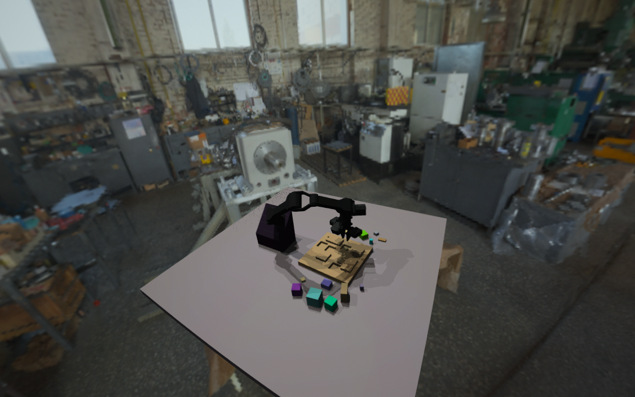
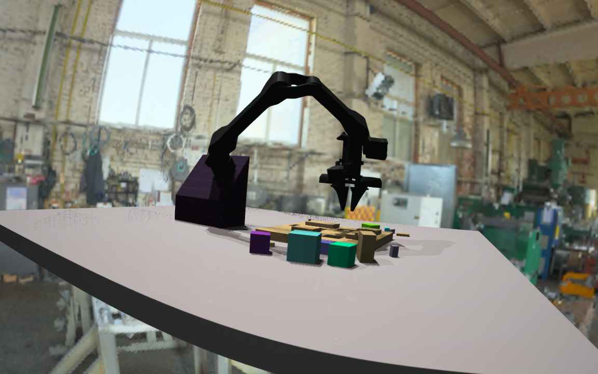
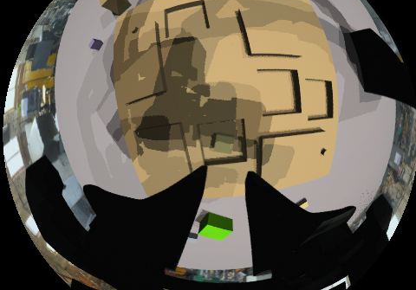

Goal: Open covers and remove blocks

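My gripper tip is 6 cm above the tan puzzle board, 5 cm to the left of it and 2 cm past it. Round my gripper tip: lime block (15 cm to the left, 6 cm below, 6 cm ahead); then small teal block (12 cm ahead, 10 cm to the left, 6 cm below); then flat orange piece (18 cm ahead, 15 cm to the left, 7 cm below).
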